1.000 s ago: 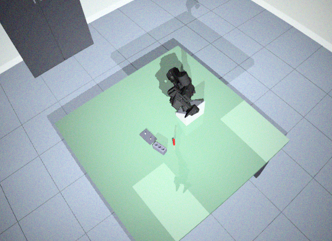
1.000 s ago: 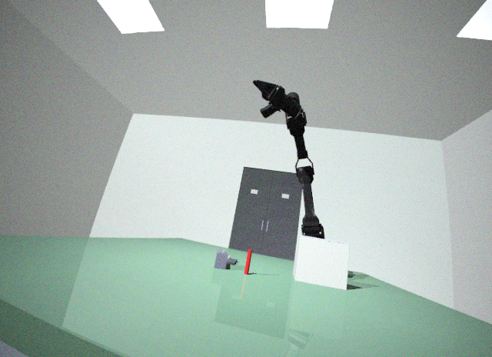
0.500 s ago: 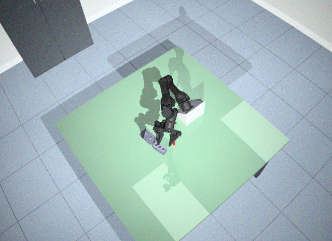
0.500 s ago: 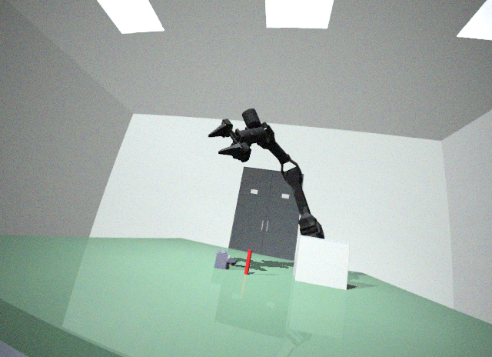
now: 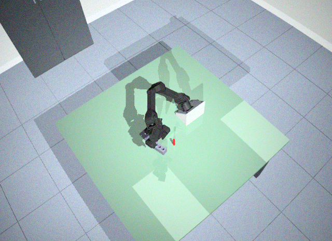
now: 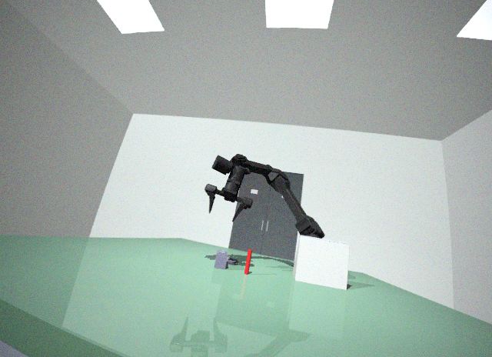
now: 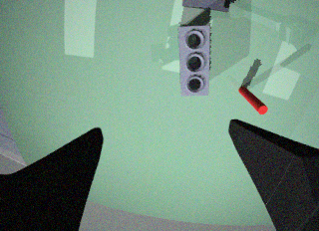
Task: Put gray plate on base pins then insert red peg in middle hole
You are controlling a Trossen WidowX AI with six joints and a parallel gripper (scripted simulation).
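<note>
Right now my gripper tip is 3 cm past the gray plate, 3 cm to the left of it and 14 cm above it. The rest, counted from my gripper tip: red peg: 13 cm behind, 2 cm to the left, 13 cm below.
</note>
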